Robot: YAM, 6 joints.
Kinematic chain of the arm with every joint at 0, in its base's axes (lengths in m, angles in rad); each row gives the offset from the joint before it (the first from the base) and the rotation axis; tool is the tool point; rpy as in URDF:
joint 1: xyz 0 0 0.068 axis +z
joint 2: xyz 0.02 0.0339 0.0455 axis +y
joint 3: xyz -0.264 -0.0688 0 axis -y
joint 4: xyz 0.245 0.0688 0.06 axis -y
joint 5: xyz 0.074 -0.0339 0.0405 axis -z
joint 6: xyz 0.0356 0 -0.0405 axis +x
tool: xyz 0 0 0 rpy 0 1.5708 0
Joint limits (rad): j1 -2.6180..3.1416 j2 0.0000..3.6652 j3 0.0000..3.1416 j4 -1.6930..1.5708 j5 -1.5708..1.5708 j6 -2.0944..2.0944
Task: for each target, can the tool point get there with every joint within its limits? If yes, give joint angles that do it. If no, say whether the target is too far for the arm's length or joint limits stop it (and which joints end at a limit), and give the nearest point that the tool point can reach.
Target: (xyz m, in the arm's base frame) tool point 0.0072 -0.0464 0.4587
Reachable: yes | joints -1.0196 0.5279 1.2364 -0.6395 0.5360 1.2285
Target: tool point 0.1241 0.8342 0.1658
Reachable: no: too far | nearest point 0.0948 0.6376 0.1532 | short by 0.199 m
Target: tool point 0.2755 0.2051 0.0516
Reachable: yes | joints 0.7159 2.1101 0.7526 0.6780 0.8233 0.0996
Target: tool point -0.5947 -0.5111 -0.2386
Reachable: no: too far | nearest point -0.4462 -0.3835 -0.1484 | short by 0.216 m
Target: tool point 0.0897 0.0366 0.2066
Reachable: yes | joints 0.7023 0.6751 0.5042 -1.1105 1.0012 -0.2363
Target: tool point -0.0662 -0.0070 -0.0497
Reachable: yes | joints 2.7048 2.8268 0.4384 -0.3391 -1.3033 1.1445
